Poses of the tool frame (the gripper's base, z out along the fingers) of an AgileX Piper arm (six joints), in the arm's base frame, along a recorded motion.
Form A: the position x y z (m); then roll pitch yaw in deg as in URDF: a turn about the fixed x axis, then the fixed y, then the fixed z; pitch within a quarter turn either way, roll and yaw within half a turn.
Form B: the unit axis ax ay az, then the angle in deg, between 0 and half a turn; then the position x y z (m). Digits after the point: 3 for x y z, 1 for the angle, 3 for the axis.
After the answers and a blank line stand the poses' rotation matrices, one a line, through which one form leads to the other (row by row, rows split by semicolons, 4 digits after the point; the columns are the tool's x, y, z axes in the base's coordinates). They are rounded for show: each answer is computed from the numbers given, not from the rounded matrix.
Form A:
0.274 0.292 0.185 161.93 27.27 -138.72
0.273 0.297 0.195 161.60 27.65 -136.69
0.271 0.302 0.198 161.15 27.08 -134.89
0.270 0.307 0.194 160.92 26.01 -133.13
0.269 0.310 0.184 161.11 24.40 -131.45
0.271 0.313 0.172 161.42 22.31 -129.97
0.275 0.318 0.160 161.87 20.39 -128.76
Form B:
-0.378 0.897 0.228 161.1 0.274 0.292 0.185
-0.394 0.889 0.234 161.4 0.273 0.297 0.195
-0.408 0.881 0.238 162.5 0.271 0.302 0.198
-0.420 0.875 0.239 164.0 0.270 0.307 0.194
-0.431 0.871 0.234 165.7 0.269 0.310 0.184
-0.440 0.869 0.226 167.8 0.271 0.313 0.172
-0.447 0.868 0.216 169.6 0.275 0.318 0.160

-0.6680 -0.7340 0.1227; -0.5864 0.6207 0.5205; -0.4582 0.2757 -0.8450
-0.6446 -0.7575 0.1039; -0.6076 0.5900 0.5317; -0.4641 0.2796 -0.8405
-0.6284 -0.7743 0.0752; -0.6308 0.5637 0.5332; -0.4552 0.2877 -0.8426
-0.6144 -0.7877 0.0448; -0.6559 0.5415 0.5259; -0.4385 0.2938 -0.8493
-0.6028 -0.7977 0.0161; -0.6826 0.5261 0.5073; -0.4131 0.2948 -0.8616
-0.5943 -0.8041 -0.0130; -0.7090 0.5162 0.4805; -0.3796 0.2948 -0.8769
-0.5868 -0.8089 -0.0354; -0.7309 0.5104 0.4530; -0.3484 0.2917 -0.8908

